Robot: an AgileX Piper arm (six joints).
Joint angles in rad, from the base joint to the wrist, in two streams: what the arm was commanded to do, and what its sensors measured. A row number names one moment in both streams.
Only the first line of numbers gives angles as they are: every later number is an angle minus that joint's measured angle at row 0.
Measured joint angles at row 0:
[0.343 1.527 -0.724 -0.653 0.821 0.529]
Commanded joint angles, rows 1 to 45:
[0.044 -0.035 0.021 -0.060 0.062 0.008]
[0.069 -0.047 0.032 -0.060 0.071 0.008]
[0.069 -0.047 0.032 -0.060 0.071 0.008]
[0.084 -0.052 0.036 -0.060 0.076 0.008]
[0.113 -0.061 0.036 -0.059 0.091 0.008]
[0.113 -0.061 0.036 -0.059 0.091 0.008]
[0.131 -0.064 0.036 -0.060 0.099 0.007]
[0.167 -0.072 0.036 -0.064 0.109 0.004]
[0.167 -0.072 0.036 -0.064 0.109 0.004]
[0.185 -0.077 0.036 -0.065 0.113 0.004]
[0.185 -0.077 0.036 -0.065 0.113 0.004]
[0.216 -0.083 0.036 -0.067 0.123 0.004]
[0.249 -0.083 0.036 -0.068 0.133 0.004]
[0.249 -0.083 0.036 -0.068 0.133 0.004]
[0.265 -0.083 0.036 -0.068 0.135 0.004]
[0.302 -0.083 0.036 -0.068 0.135 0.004]
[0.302 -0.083 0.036 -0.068 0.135 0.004]
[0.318 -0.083 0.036 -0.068 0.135 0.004]
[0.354 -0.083 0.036 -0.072 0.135 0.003]
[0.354 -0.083 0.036 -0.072 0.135 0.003]
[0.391 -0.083 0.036 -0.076 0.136 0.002]
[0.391 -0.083 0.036 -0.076 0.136 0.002]
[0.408 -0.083 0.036 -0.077 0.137 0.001]
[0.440 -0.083 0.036 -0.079 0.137 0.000]
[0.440 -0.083 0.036 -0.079 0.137 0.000]
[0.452 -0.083 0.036 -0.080 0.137 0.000]
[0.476 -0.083 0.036 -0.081 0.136 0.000]
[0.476 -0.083 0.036 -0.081 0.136 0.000]
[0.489 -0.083 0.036 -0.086 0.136 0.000]
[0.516 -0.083 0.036 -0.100 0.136 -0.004]
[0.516 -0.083 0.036 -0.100 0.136 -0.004]
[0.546 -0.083 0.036 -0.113 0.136 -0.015]
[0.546 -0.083 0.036 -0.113 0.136 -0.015]
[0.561 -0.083 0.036 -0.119 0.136 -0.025]
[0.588 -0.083 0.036 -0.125 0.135 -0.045]
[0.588 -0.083 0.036 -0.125 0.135 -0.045]
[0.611 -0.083 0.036 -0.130 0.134 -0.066]
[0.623 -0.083 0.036 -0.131 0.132 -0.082]
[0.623 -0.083 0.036 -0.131 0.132 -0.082]
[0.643 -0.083 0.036 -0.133 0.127 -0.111]
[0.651 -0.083 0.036 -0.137 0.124 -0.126]
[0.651 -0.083 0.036 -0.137 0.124 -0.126]
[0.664 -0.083 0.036 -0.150 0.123 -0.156]
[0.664 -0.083 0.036 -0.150 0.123 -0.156]
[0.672 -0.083 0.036 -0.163 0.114 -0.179]
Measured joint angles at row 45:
[0.658 -0.073 0.035 -0.074 0.095 -0.136]
